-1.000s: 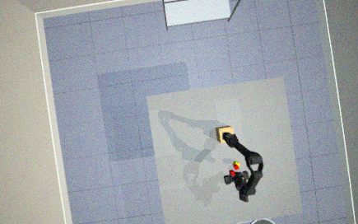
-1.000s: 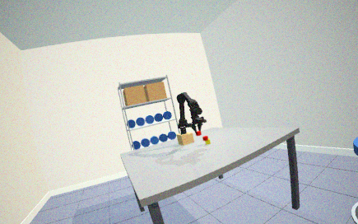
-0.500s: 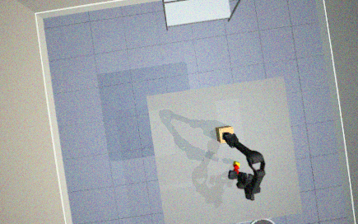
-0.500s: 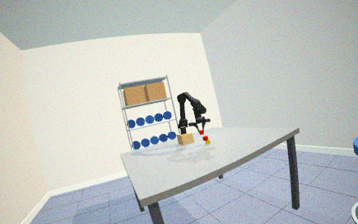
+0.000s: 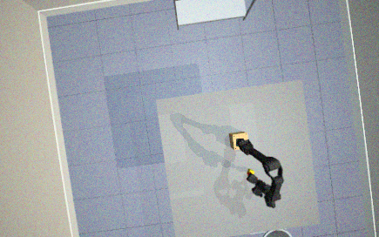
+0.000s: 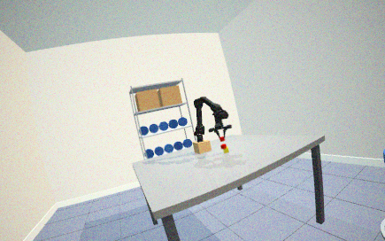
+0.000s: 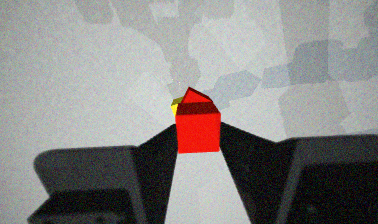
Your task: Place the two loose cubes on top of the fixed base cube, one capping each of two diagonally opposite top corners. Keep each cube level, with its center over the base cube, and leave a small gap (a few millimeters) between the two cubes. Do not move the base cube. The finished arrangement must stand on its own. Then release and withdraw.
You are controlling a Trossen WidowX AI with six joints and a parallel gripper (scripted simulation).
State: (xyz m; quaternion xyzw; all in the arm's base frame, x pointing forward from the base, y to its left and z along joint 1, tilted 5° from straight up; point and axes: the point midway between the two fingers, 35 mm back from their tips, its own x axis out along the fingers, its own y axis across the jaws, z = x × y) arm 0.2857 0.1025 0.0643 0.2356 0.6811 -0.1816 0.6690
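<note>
Now: the red cube 70 mm below my gripper tip. Round my gripper tip: yellow cube: 10 mm behind, 20 mm to the left, 100 mm below.
</note>
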